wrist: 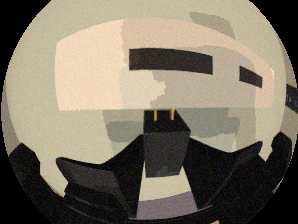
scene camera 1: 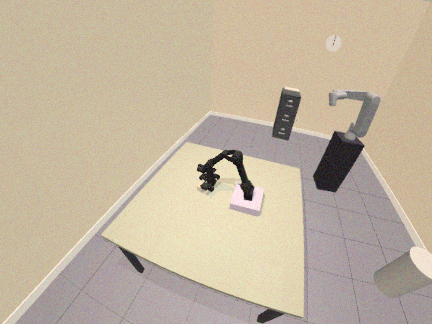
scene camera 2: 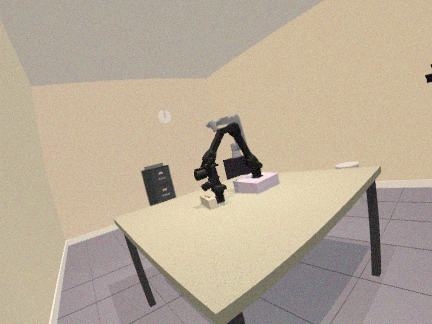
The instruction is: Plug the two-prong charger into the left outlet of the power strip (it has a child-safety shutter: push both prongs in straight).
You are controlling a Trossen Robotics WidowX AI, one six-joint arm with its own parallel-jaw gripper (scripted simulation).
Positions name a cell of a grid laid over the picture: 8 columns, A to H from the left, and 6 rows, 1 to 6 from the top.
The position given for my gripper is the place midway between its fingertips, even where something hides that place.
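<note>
A two-prong charger (wrist: E4) is what I am carrying, and it is my gripper (wrist: E4) that carries it.
</note>
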